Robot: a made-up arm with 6 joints.
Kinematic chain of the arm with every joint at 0, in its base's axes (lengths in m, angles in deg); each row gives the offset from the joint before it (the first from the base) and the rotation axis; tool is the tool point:
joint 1: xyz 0 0 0.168 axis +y
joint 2: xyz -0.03 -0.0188 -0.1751 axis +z
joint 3: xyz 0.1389 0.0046 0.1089 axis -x
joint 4: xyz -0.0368 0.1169 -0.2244 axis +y
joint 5: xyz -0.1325 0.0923 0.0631 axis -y
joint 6: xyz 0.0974 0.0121 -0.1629 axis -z
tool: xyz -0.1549 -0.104 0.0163
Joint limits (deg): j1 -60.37..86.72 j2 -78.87..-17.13 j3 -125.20..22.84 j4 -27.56..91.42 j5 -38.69..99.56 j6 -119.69..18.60
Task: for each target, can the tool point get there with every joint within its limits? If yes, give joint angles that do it. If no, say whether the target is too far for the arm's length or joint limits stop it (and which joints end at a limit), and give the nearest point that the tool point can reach.
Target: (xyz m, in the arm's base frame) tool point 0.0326 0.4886 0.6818
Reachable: no: joint limits stop it (at a limit: joint 1, joint 4, joint 5, joint 6) | nearest point 0.0369 0.3049 0.4742 | short by 0.277 m
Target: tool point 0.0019 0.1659 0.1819
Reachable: yes | joints -42.99 -36.03 -77.05 50.26 4.99 -2.38
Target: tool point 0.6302 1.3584 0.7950
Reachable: no: too far | nearest point 0.2269 0.3723 0.3330 | short by 1.161 m
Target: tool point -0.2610 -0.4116 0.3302
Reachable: no: joint limits stop it (at a limit: joint 1, joint 2, joint 3, joint 4) | nearest point -0.2878 -0.3401 0.1662 | short by 0.181 m
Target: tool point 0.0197 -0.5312 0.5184
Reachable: no: joint limits stop it (at a limit: joint 1, joint 2, joint 4, joint 6) | nearest point 0.0241 -0.4182 0.4342 | short by 0.141 m
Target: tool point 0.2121 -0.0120 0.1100
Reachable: yes | joints -4.62 -58.50 -75.38 -1.60 59.53 -39.77
